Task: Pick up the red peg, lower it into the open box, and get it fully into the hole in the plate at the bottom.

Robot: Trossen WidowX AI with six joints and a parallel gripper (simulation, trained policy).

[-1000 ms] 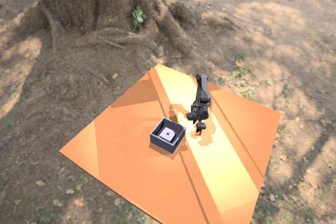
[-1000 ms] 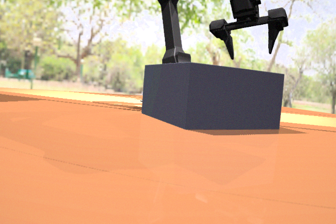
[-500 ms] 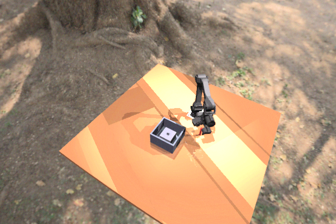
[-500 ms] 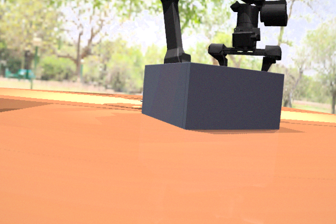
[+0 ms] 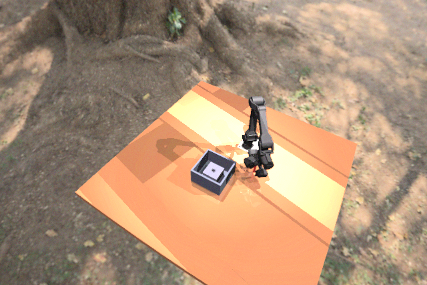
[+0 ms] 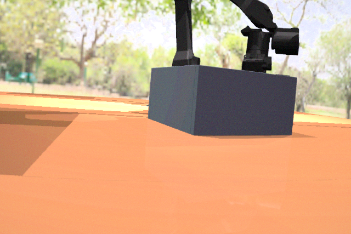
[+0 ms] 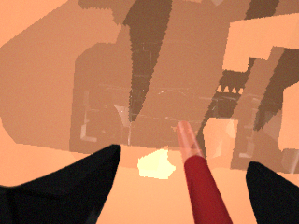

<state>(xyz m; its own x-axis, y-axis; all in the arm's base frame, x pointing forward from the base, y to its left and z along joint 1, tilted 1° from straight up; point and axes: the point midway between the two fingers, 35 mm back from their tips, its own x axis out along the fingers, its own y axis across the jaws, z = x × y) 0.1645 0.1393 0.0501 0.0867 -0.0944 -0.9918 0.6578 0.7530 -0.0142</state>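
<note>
My gripper tip is now 30 mm below the red peg and 10 mm past it. The rest, counted from my gripper tip: plate (180 mm to the right, 170 mm ahead, 30 mm above); then grey box (180 mm to the right, 170 mm ahead, 10 mm above).
</note>
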